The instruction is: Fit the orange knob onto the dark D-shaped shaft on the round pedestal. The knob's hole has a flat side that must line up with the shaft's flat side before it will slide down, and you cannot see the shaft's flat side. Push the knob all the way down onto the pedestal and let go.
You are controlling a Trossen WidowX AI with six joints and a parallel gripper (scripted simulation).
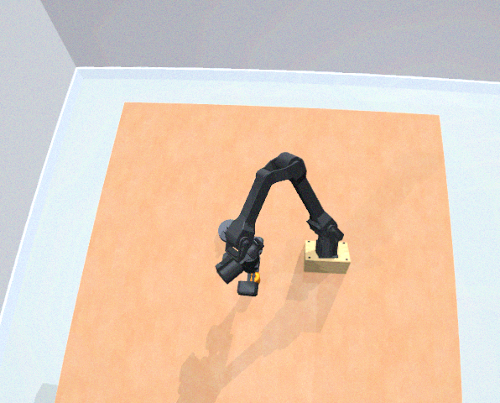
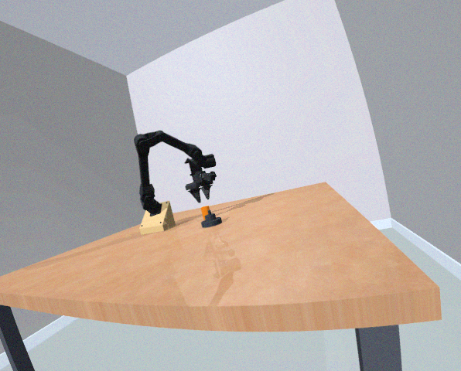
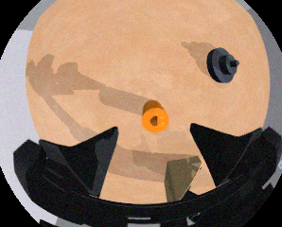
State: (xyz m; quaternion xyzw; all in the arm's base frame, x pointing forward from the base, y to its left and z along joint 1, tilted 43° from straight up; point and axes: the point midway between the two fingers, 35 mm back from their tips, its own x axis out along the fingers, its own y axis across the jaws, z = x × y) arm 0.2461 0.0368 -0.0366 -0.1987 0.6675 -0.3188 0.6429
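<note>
Now: the orange knob 6 cm below my gripper tip. Round my gripper tip: dark round pedestal (8 cm ahead, 18 cm to the right, 6 cm below).
</note>
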